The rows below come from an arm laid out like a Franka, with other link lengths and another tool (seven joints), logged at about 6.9 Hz.
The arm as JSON. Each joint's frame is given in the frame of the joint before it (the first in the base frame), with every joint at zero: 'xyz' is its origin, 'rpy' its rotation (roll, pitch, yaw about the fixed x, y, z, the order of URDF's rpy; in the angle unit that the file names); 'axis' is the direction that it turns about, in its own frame. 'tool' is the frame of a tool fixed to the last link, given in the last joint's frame.
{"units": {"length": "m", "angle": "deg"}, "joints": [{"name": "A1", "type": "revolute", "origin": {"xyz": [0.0, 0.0, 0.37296], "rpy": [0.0, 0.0, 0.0]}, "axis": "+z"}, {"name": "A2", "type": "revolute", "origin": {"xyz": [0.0, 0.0, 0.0], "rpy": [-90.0, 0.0, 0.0]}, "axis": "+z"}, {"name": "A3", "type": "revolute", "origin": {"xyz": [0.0, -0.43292, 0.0], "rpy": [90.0, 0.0, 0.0]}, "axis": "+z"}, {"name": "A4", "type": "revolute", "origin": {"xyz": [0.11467, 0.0, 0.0], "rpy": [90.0, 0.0, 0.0]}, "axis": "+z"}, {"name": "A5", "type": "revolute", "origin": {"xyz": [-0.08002, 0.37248, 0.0], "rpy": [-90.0, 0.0, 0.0]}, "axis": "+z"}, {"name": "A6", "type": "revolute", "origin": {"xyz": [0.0, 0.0, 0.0], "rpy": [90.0, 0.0, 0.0]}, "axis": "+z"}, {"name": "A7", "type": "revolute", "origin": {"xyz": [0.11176, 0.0, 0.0], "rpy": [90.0, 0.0, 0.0]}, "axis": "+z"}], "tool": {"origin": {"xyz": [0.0, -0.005, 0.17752], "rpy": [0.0, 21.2, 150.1]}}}
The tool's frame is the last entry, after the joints.
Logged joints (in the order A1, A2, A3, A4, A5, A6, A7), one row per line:
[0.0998 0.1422 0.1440 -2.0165 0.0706 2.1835 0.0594]
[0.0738 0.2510 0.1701 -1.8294 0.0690 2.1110 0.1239]
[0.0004 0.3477 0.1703 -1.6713 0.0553 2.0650 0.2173]
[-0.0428 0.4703 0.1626 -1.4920 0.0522 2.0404 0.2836]
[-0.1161 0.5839 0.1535 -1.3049 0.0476 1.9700 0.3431]
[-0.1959 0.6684 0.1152 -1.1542 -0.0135 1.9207 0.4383]
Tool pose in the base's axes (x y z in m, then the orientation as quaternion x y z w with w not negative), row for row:
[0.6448 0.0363 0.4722 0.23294 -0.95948 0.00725 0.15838]
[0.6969 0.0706 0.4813 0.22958 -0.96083 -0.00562 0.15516]
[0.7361 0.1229 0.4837 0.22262 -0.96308 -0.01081 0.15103]
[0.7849 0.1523 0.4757 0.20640 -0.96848 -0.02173 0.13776]
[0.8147 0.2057 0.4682 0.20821 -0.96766 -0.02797 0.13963]
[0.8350 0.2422 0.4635 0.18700 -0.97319 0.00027 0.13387]
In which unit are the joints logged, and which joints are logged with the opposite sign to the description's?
The joints are logged in radians. Opposite sign: A1.
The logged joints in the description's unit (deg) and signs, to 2 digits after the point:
[-5.72 8.15 8.25 -115.54 4.05 125.11 3.40]
[-4.23 14.38 9.75 -104.82 3.95 120.95 7.10]
[-0.02 19.92 9.76 -95.76 3.17 118.32 12.45]
[2.45 26.95 9.32 -85.49 2.99 116.91 16.25]
[6.65 33.46 8.79 -74.77 2.73 112.87 19.66]
[11.22 38.30 6.60 -66.13 -0.77 110.05 25.11]

